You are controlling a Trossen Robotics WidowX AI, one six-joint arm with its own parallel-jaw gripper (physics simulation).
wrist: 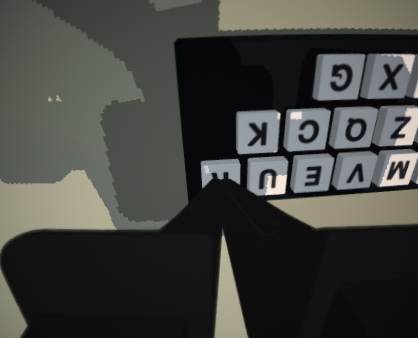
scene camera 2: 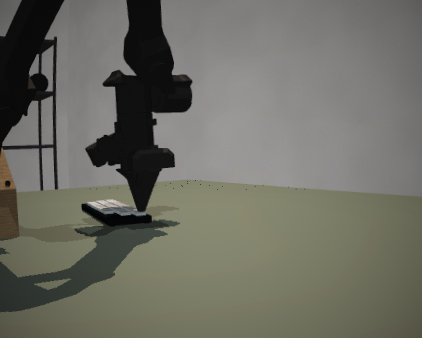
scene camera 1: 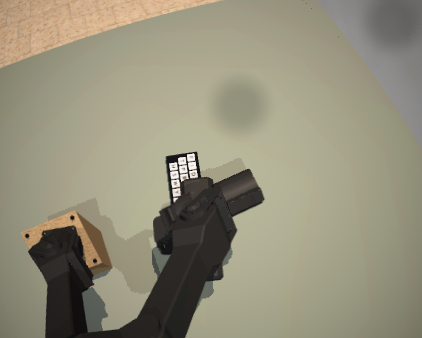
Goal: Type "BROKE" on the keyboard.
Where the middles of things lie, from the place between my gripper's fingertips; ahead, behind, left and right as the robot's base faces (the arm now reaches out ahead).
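Gripper position: right at the r key (wrist: 230, 168). Counted from my hand, the u key (wrist: 265, 175) is 20 mm to the left, the e key (wrist: 310, 173) is 40 mm to the left, and the k key (wrist: 256, 131) is 20 mm behind and 20 mm to the left.
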